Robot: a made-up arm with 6 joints. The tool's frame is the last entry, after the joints. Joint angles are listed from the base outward.
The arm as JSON. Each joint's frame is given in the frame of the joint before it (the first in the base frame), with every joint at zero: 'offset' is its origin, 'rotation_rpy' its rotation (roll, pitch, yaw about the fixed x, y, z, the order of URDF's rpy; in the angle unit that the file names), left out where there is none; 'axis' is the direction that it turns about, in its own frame. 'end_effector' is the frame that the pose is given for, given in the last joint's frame.
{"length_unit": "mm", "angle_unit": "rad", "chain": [
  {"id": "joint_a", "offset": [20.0, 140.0, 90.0], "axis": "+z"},
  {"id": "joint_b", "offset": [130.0, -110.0, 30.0], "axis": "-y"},
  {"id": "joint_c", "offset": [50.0, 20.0, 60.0], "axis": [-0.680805, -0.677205, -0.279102]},
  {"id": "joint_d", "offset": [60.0, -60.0, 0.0], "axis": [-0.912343, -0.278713, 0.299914]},
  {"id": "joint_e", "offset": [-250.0, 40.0, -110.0], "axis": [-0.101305, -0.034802, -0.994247]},
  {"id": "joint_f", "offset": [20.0, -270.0, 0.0], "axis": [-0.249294, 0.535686, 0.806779]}
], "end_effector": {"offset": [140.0, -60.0, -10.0], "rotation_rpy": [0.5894, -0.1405, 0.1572]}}
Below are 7 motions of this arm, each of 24 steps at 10 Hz.
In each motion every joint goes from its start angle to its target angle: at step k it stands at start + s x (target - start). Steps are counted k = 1, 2, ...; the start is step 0. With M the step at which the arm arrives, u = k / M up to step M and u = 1 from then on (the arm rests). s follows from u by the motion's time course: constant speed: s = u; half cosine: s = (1 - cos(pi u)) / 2; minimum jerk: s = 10 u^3 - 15 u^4 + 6 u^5.
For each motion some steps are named. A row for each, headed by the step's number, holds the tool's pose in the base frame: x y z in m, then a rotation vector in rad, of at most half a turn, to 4 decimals.
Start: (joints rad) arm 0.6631 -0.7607 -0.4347 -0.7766 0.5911 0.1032
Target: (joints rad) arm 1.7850 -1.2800 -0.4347 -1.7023 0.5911 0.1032
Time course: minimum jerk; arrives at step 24
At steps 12, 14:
12: 0.1432 0.0393 0.3932 0.0475 1.4800 -0.8681
14: 0.1380 0.1156 0.4222 -0.1115 1.4435 -0.9389

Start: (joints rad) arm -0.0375 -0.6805 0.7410 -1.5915 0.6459 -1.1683
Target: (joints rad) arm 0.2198 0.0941 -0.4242 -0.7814 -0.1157 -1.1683
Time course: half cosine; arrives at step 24
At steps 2, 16, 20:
2: -0.2747 0.0916 0.1891 0.3475 -0.4660 -2.1871
16: -0.0953 -0.1402 -0.0272 1.0978 -0.2487 -1.3962
20: -0.0066 -0.1531 -0.0797 1.2810 -0.1556 -1.1368

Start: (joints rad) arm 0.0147 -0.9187 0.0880 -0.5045 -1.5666 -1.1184
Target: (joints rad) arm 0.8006 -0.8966 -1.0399 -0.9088 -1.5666 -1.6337
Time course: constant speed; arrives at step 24
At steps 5, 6, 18, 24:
5: 0.2421 0.1743 -0.1325 1.8687 0.4972 -0.5149
6: 0.2323 0.1864 -0.1304 1.8780 0.5292 -0.5754
18: 0.0912 0.2938 -0.0648 1.6440 0.9248 -1.3694
24: 0.0229 0.3208 -0.0052 1.2864 1.0589 -1.7452

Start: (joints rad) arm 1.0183 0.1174 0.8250 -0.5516 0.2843 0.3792
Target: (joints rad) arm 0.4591 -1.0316 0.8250 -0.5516 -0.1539 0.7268
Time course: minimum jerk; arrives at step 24
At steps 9, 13, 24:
9: 0.3554 -0.0396 0.0420 0.4736 0.0926 0.9808
13: 0.3224 -0.0677 0.0465 0.3278 0.5126 0.9165
24: 0.2512 -0.1009 0.0266 0.3381 1.1268 0.8051

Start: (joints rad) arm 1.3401 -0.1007 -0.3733 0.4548 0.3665 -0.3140
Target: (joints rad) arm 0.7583 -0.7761 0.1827 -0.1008 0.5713 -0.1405
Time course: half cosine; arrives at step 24
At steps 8, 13, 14, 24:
8: 0.5375 -0.0148 0.1517 0.4001 0.1510 0.9393
13: 0.4524 -0.1356 0.1863 0.2759 0.2144 0.5966
14: 0.4318 -0.1550 0.1944 0.2532 0.2280 0.5279
24: 0.3026 -0.2307 0.2451 0.1384 0.3125 0.1408

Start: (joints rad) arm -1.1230 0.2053 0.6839 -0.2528 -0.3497 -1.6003
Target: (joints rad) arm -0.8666 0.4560 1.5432 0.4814 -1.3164 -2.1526
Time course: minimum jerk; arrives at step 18
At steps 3, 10, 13, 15, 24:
3: -0.3959 -0.1495 0.1317 -0.3238 -2.1849 -0.9918
10: -0.2689 -0.1263 0.3793 -0.7396 -2.0095 -0.1345
13: -0.2012 -0.0698 0.4312 -0.9697 -1.8497 0.0663
15: -0.1791 -0.0500 0.4414 -1.0641 -1.7887 0.1077
24: -0.1720 -0.0435 0.4440 -1.0986 -1.7675 0.1178

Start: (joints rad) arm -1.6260 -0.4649 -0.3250 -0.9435 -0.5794 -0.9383
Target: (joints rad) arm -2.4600 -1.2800 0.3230 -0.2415 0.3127 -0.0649
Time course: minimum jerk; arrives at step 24
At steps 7, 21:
7: -0.2066 0.1902 -0.0554 1.3816 -1.2324 -2.3918
21: -0.2934 0.4613 0.2192 1.2365 -0.0566 -2.7675

